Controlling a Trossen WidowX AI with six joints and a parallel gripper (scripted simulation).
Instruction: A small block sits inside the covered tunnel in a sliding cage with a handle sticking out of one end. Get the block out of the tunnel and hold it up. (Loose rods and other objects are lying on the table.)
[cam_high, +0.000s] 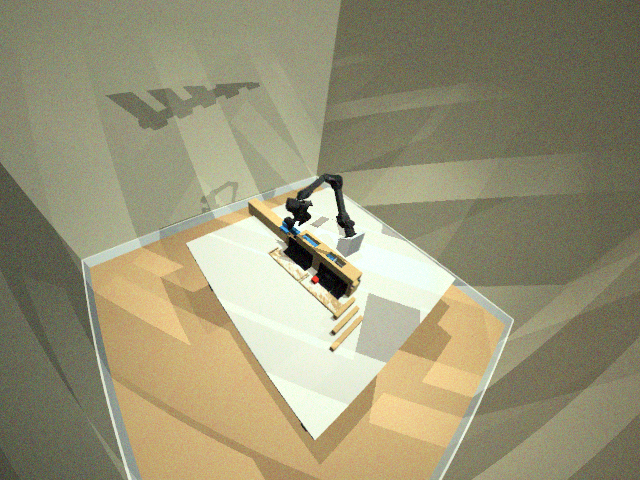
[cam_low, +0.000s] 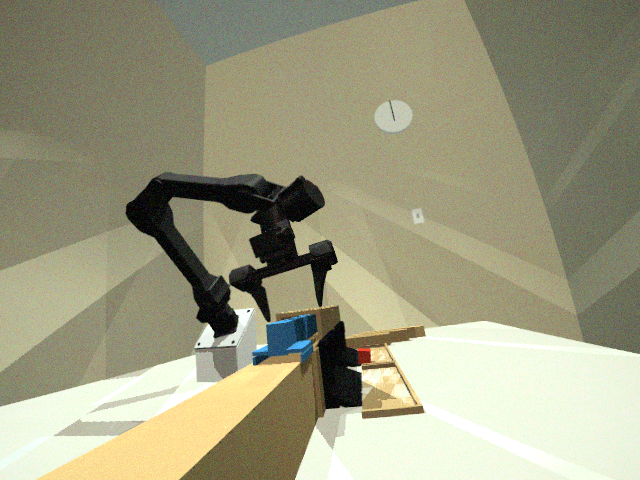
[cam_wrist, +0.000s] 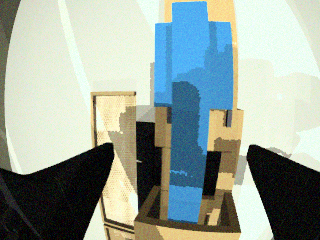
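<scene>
Now: the small red block 12 cm ahead of my gripper tip, 30 cm to the left of it and 13 cm below it. From my gripper tip the other things lie so: flat wooden tray: 16 cm ahead, 24 cm to the left, 16 cm below; long wooden tunnel: 2 cm ahead, 4 cm to the left, 8 cm below.
</scene>
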